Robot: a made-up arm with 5 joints.
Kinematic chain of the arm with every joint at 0, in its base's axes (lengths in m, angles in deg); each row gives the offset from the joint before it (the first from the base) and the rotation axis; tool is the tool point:
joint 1: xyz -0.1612 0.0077 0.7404 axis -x
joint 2: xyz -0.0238 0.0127 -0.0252 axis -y
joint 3: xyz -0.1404 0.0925 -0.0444 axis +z
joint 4: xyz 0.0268 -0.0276 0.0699 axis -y
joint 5: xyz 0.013 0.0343 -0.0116 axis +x
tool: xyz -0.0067 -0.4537 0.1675
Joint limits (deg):
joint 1: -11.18..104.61
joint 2: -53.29..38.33
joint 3: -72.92..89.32
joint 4: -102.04..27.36
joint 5: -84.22..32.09
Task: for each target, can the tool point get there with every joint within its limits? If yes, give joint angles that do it. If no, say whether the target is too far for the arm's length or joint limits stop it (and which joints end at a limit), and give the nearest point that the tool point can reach.
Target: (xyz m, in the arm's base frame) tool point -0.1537 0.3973 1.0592
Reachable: yes | joints 37.43 -19.17 -1.59 3.96 -70.18
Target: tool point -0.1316 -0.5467 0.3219
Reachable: no: joint limits stop it (at a limit: joint 1, joint 2, joint 4) | nearest point -0.1133 -0.3449 0.3897 | short by 0.214 m
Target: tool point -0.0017 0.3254 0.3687
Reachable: yes | joints 58.04 -10.52 67.88 -75.79 -52.33
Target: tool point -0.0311 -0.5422 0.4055
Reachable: no: joint limits stop it (at a limit: joint 1, joint 2, joint 4, joint 5) | nearest point -0.0820 -0.3652 0.4607 | short by 0.192 m
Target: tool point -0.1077 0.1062 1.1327
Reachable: yes | joints 63.11 -42.41 -12.31 -13.04 -12.33
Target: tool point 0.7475 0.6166 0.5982
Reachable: no: too far | nearest point 0.1886 0.3553 0.6592 | short by 0.620 m
